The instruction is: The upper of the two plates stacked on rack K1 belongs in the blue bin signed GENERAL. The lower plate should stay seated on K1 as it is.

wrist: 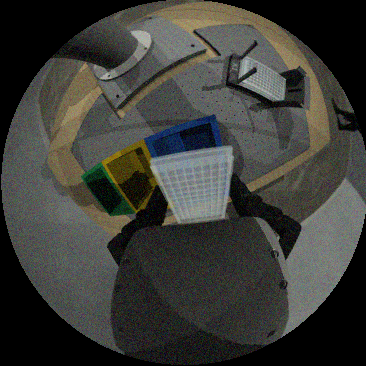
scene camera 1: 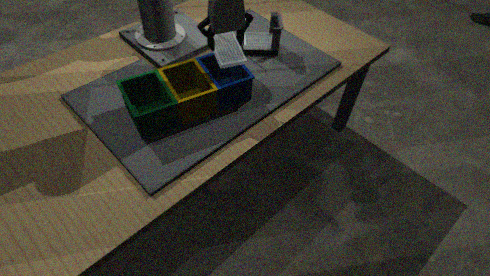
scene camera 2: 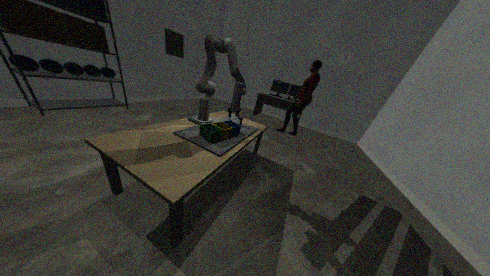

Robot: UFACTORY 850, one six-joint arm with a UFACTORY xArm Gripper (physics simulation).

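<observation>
My gripper (scene camera 1: 226,38) (scene camera 2: 235,119) (wrist: 196,188) is shut on a clear gridded plate (scene camera 1: 230,51) (wrist: 192,175), the upper plate, by its two long sides. The plate is tilted in scene camera 1 and overlaps the blue bin (scene camera 1: 235,95) (scene camera 2: 234,128) (wrist: 165,143) in that view; its height above the bin is hard to tell. No GENERAL sign is readable. The lower plate (scene camera 1: 258,41) (wrist: 265,80) lies seated in rack K1 (scene camera 1: 276,31) (wrist: 232,71), behind the bins and apart from the gripper.
A yellow bin (scene camera 1: 197,113) (wrist: 127,155) and a green bin (scene camera 1: 165,122) (wrist: 95,176) stand in a row with the blue one on the dark mat (scene camera 1: 155,175). The arm's round base (scene camera 1: 160,36) stands behind them. A person (scene camera 2: 311,85) stands beyond the table.
</observation>
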